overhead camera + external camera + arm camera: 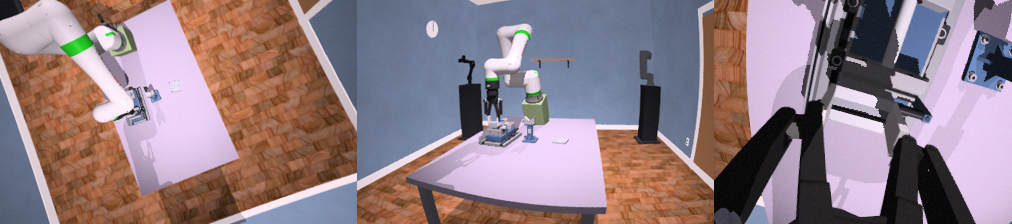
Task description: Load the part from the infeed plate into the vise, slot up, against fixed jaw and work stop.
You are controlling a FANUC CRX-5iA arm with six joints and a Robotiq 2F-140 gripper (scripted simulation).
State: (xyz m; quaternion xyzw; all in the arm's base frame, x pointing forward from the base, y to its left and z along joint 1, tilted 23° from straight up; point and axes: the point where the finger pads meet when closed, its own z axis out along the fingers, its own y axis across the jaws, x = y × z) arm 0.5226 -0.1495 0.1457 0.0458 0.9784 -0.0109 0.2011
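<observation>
The part is 2 cm below my hand. Round my hand: air cylinder rod 8 cm behind, 3 cm to the left, 6 cm below.
</observation>
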